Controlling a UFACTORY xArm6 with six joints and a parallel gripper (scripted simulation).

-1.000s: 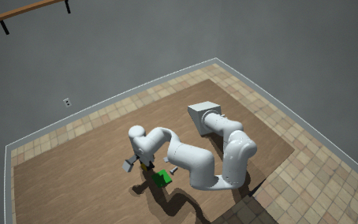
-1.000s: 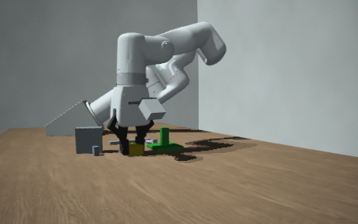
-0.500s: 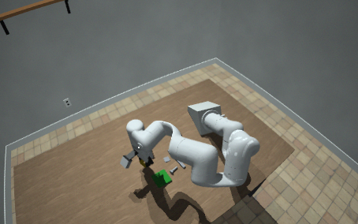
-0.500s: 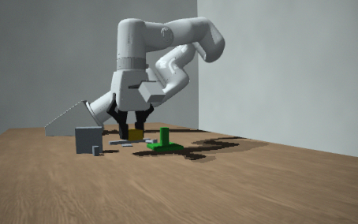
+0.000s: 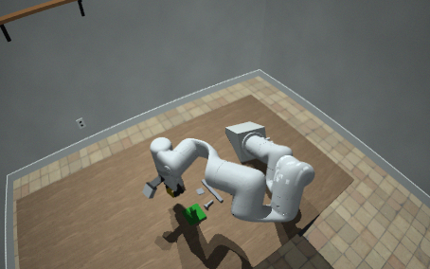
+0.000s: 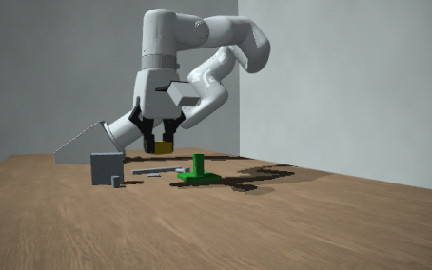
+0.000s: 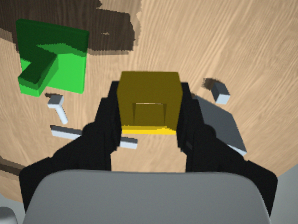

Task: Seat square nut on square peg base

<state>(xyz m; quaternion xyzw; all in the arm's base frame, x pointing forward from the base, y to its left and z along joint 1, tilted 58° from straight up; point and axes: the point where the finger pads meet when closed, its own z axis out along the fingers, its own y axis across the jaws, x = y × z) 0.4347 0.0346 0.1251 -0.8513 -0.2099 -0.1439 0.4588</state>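
Now: hand 10 mm short of the small grey cube, 100 mm to the left of it and 80 mm above it. The rest, counted from my hand: grey block (40 mm behind, 110 mm to the right, 60 mm below); then thin grey bar (170 mm behind, 10 mm to the left, 90 mm below).
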